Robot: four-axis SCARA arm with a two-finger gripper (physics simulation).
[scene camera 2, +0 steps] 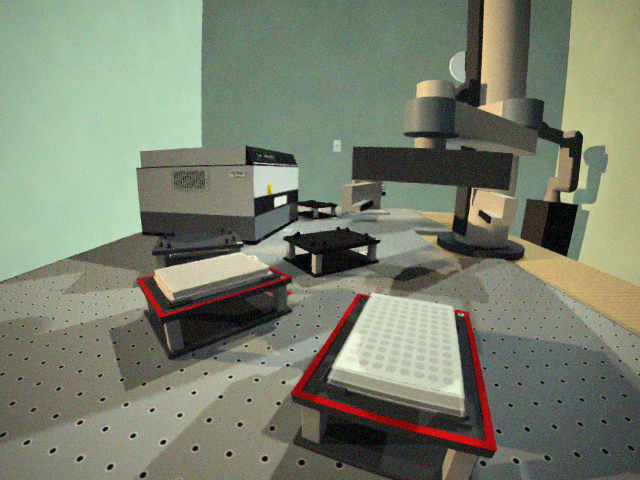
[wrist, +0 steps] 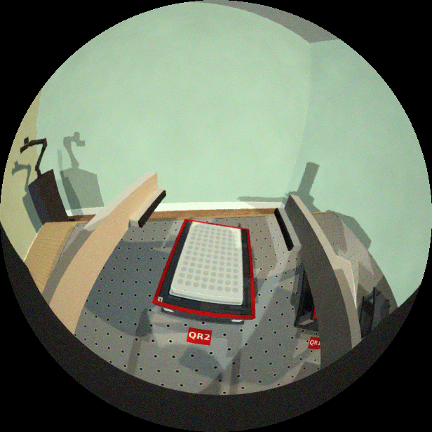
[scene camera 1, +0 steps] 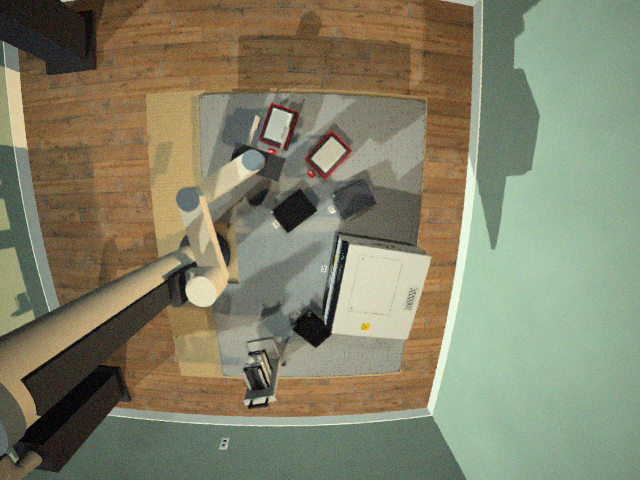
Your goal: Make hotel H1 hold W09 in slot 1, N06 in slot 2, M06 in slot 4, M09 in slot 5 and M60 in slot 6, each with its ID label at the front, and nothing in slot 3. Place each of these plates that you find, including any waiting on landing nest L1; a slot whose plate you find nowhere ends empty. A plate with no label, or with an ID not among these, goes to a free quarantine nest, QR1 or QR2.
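Places are measured from the arm's base along level axes (x ahead, y left, z up), in millimetres.
Where they show: gripper, between the fingertips: (scene camera 2: pixel 424 204) (scene camera 1: pixel 273 121); arm's base, origin of its link: (scene camera 2: pixel 478 247).
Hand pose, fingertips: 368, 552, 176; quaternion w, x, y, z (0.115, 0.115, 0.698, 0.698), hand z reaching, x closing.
Each offset is from my fingertips to the top centre of the thing, as dx, dy, dz.
My gripper (scene camera 1: pixel 272 119) (scene camera 2: pixel 424 205) (wrist: pixel 222 191) is partly open and empty, raised above nest QR2 @[+7, +14, -109] (scene camera 1: pixel 265 122) (scene camera 2: pixel 392 417) (wrist: pixel 200 315). A white many-welled plate @[+7, +14, -99] (scene camera 1: pixel 277 125) (scene camera 2: pixel 403 346) (wrist: pixel 210 262) lies flat inside QR2's red frame, apart from the fingers; its visible edges show no ID label. A pale plate @[+218, -102, -99] (scene camera 1: pixel 328 154) (scene camera 2: pixel 211 276) lies on nest QR1 @[+218, -102, -109] (scene camera 1: pixel 341 141) (scene camera 2: pixel 226 297), which my right finger mostly hides in the wrist view. The hotel (scene camera 1: pixel 264 393) stands at the bottom in scene camera 1 and holds several plates; its slots and labels cannot be read.
A black nest @[+70, -345, -103] (scene camera 1: pixel 293 210) (scene camera 2: pixel 330 240) and a grey nest @[+335, -290, -103] (scene camera 1: pixel 354 198) (scene camera 2: pixel 196 242) stand near the quarantine nests, without plates. Another black nest @[+156, -940, -107] (scene camera 1: pixel 311 328) (scene camera 2: pixel 316 206) stands by the large instrument @[+420, -657, +80] (scene camera 1: pixel 377 289) (scene camera 2: pixel 196 201). The arm column's base (scene camera 2: pixel 480 245) stands beside the board.
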